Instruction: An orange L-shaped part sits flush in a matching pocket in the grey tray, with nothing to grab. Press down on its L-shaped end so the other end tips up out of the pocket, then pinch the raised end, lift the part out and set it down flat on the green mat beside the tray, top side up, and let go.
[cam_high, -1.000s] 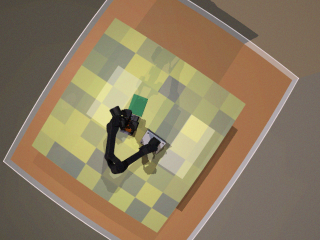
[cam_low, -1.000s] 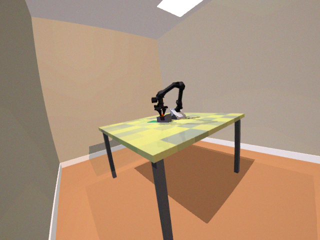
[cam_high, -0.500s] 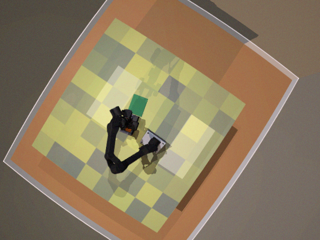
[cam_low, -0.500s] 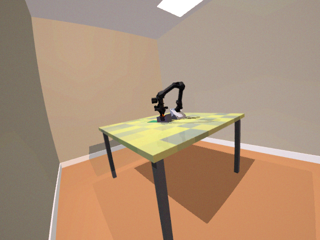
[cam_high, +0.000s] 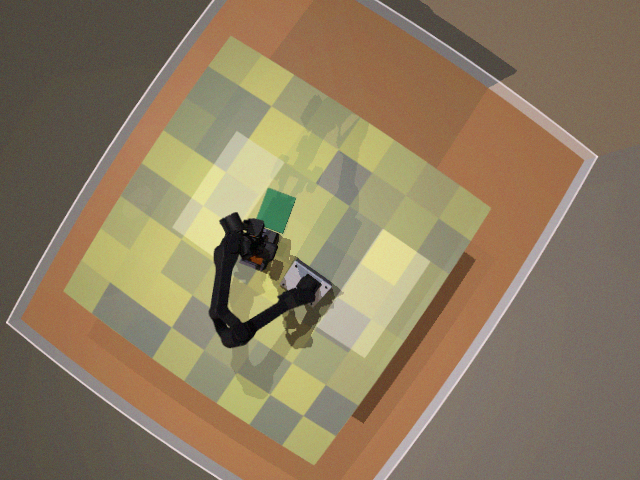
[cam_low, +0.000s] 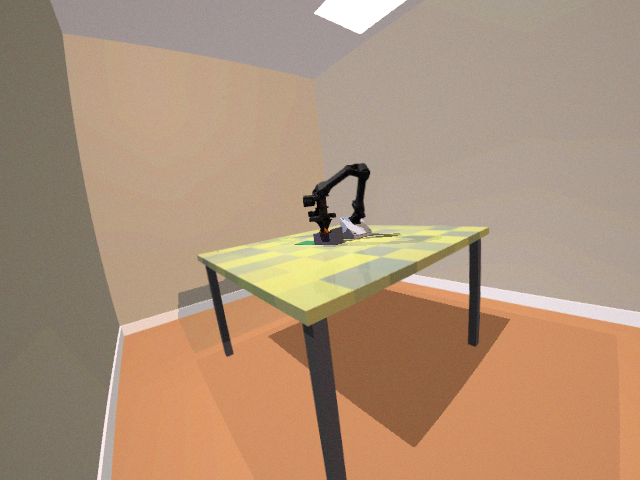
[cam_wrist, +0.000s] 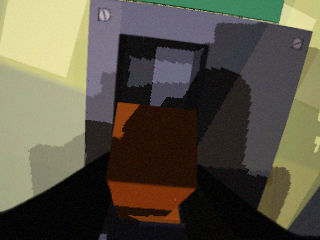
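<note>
Right now my gripper tip is 3 cm short of the green mat, 14 cm to the left of it and 8 cm above it. From my gripper tip the other things lie so: orange L-shaped part: 2 cm behind, 3 cm to the left, 3 cm below.
</note>
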